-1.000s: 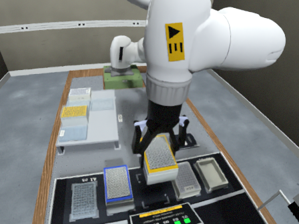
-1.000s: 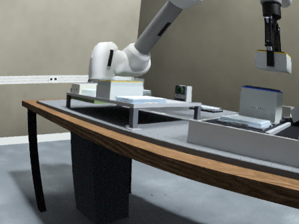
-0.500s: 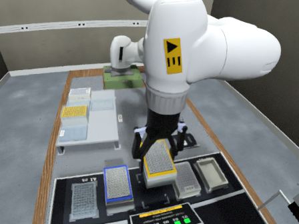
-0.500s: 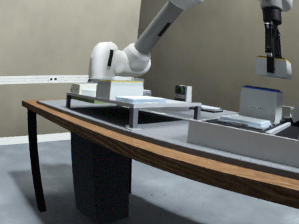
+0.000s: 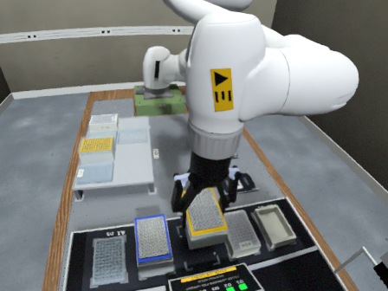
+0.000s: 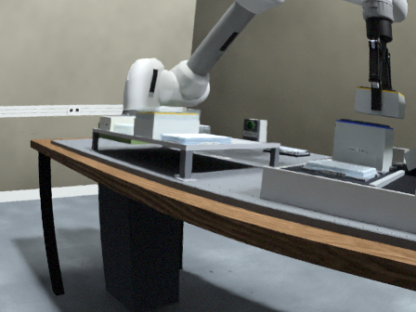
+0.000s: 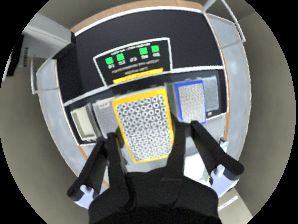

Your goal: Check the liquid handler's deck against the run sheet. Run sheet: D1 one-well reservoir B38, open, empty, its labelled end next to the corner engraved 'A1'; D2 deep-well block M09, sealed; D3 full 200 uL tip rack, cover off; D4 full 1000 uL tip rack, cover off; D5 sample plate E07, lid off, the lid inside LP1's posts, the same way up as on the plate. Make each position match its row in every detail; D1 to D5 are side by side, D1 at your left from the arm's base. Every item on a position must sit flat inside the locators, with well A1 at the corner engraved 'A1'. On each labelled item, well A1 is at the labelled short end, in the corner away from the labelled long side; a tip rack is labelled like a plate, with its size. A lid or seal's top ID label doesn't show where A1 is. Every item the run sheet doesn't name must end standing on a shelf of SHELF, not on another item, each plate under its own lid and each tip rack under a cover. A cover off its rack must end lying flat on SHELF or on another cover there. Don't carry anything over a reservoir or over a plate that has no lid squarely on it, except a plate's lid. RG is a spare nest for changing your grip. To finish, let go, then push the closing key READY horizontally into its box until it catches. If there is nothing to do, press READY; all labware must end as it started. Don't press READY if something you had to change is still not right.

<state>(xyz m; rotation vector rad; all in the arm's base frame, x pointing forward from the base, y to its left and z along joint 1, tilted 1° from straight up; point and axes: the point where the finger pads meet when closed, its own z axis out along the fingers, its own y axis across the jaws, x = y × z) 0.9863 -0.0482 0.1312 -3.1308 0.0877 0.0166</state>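
My gripper is now 130 mm above the deep-well block, 120 mm to the right of it and 10 mm short of it. The rest, counted from my hand: cream reservoir 250 mm to the left, 150 mm below, 10 mm ahead; blue-rimmed tip rack 130 mm to the right, 90 mm below, 10 mm behind; yellow-rimmed tip rack 10 mm to the right, 10 mm behind, 10 mm above.
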